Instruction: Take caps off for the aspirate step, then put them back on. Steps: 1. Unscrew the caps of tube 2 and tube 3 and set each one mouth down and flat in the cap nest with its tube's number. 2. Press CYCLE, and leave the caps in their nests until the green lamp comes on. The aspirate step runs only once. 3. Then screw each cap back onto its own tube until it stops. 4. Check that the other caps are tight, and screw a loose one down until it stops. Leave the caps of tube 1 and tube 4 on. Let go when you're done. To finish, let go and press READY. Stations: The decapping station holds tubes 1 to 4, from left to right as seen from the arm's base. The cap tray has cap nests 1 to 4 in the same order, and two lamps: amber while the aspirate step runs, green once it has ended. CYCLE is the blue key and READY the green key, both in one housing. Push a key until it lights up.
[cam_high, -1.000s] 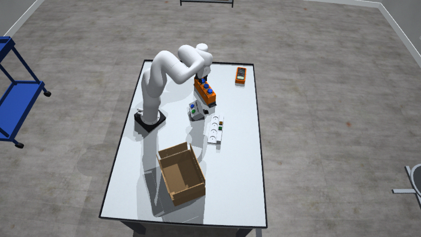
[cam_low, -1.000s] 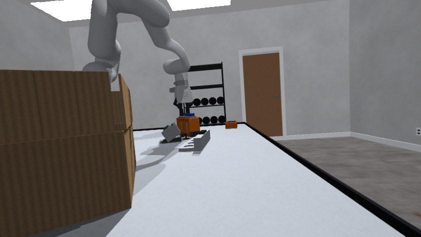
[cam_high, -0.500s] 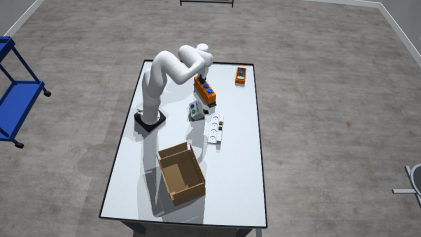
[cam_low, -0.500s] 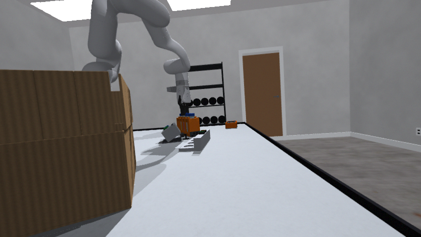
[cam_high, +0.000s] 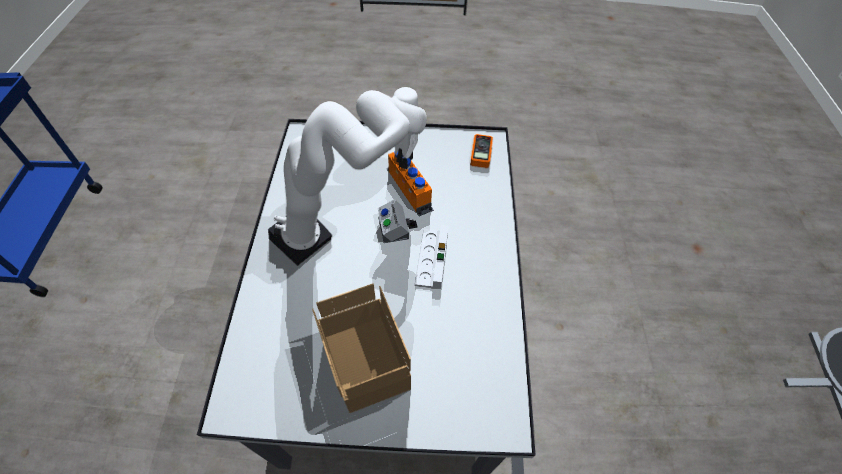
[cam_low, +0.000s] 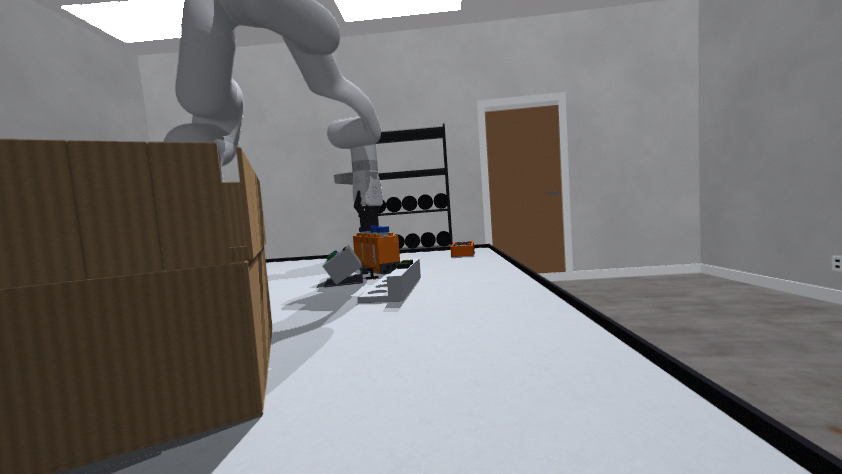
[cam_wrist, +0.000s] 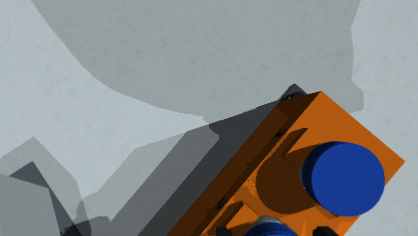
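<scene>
The blue cap is 10 mm below my hand. From my hand the other things lie so: green key: 30 mm behind, 230 mm to the right, 60 mm below; blue key: 50 mm behind, 190 mm to the right, 60 mm below; grey key housing: 20 mm behind, 210 mm to the right, 80 mm below.
</scene>
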